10 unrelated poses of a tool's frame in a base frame.
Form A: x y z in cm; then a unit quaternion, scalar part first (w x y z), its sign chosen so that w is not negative.
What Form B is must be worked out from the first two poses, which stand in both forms.
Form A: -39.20, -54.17, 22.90, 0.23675, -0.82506, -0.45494, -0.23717
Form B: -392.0, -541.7, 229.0, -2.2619, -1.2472, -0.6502
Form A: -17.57, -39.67, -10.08, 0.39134, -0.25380, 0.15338, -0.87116
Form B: -175.7, -396.7, -100.8, -0.6446, 0.3896, -2.2127
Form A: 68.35, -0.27, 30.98, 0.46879, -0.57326, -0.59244, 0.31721
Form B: 683.5, -2.7, 309.8, -1.4056, -1.4526, 0.7778
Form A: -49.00, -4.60, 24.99, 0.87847, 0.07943, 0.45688, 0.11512
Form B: -490.0, -46.0, 249.9, 0.1656, 0.9527, 0.2400
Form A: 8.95, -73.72, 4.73, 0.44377, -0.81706, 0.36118, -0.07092
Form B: 89.5, -737.2, 47.3, -2.0259, 0.8955, -0.1758
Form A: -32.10, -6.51, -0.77, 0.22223, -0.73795, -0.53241, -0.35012
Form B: -321.0, -65.1, -7.7, -2.0386, -1.4708, -0.9672
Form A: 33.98, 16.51, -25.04, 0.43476, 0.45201, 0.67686, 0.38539
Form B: 339.8, 165.1, -250.4, 1.1254, 1.6852, 0.9595
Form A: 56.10, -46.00, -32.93, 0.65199, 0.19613, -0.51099, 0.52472
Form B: 561.0, -460.0, -329.3, 0.4452, -1.1600, 1.1911
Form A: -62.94, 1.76, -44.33, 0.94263, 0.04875, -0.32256, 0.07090
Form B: -629.4, 17.6, -443.3, 0.0994, -0.6577, 0.1446
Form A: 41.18, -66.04, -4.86, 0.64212, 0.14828, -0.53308, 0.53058
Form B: 411.8, -660.4, -48.6, 0.3379, -1.2149, 1.2092
